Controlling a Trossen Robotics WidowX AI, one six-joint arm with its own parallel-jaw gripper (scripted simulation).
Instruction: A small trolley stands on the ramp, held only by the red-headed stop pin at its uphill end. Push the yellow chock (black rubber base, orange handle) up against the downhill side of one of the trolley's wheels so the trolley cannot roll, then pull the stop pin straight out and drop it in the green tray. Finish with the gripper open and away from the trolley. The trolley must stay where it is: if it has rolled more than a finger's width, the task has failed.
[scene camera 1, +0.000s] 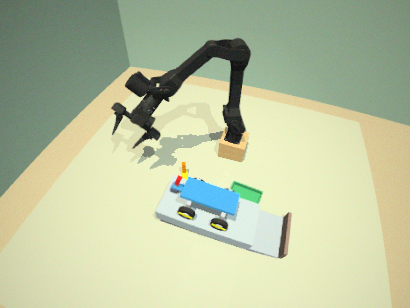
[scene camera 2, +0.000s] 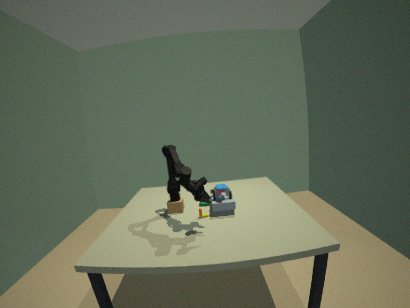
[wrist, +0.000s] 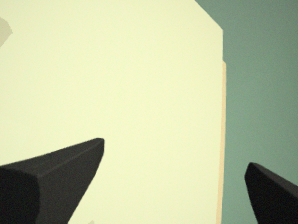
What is the gripper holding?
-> Nothing.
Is the gripper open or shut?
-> Open.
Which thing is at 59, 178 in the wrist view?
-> The gripper.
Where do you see a blue trolley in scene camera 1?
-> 225, 200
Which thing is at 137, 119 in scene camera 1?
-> The gripper.
